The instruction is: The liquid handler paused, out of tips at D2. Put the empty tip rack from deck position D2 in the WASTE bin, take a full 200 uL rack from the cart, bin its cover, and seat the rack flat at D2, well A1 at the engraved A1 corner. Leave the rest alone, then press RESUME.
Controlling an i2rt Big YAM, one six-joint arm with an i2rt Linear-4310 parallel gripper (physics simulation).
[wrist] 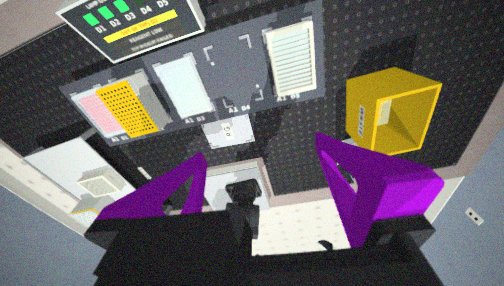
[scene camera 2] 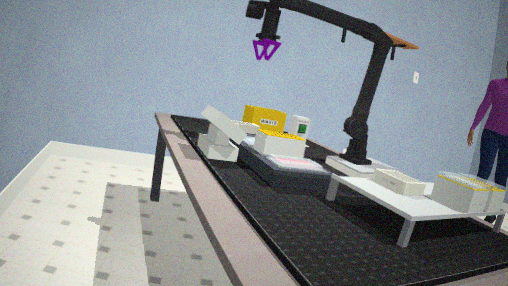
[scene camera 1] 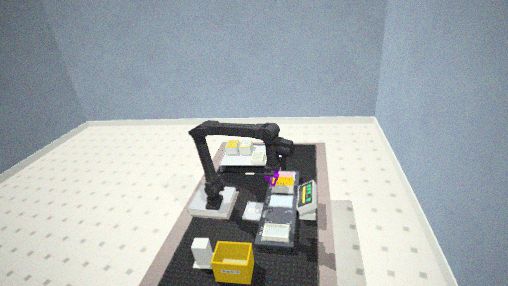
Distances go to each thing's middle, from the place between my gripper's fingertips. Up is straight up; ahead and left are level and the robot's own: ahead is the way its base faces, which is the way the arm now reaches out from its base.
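The grey plate (wrist: 236, 130) is my first reference: my hand is 33 cm above it, 15 cm beyond it and 14 cm to the right of it. Counted from my hand, the cart shelf (scene camera 2: 414, 205) is 69 cm to the left, 27 cm below and 22 cm behind. Then there is the yellow WASTE bin (scene camera 1: 224, 250), which is well below my hand, a long way to the right of it and a good way behind it.
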